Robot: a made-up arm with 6 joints.
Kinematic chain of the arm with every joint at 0, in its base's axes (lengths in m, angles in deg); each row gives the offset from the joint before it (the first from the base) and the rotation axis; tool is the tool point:
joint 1: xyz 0 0 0.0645 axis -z
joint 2: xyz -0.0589 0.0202 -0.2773 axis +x
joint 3: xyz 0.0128 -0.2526 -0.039 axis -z
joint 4: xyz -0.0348 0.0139 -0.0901 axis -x
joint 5: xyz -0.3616 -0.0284 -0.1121 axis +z
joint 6: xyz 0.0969 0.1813 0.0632 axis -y
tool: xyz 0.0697 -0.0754 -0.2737
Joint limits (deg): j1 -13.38..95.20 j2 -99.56..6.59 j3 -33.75..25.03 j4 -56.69..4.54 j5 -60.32..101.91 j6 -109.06..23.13
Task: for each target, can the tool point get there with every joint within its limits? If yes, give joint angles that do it. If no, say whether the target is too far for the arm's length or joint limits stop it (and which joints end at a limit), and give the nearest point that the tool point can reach.
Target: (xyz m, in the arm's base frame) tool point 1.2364 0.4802 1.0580
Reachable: no: too far | nearest point 0.0343 0.4014 0.4966 | short by 1.329 m
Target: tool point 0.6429 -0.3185 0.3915
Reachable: no: joint limits stop it (at a limit: joint 1, joint 3, joint 4, joint 5, joint 6) | nearest point 0.0226 -0.3908 0.2991 | short by 0.631 m
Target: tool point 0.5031 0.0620 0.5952
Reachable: no: joint limits stop it (at a limit: joint 1, joint 2, joint 3, joint 4, joint 5, joint 6) | nearest point 0.0286 0.3076 0.4909 | short by 0.544 m
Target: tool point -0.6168 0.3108 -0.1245
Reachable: yes | joints 60.18 -81.55 1.25 -26.31 55.80 -54.72
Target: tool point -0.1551 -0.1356 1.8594
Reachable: no: too far | nearest point -0.3080 -0.1739 0.5128 | short by 1.356 m
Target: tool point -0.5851 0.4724 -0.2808
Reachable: yes | joints 79.65 -32.69 -12.64 -48.89 76.30 -92.48
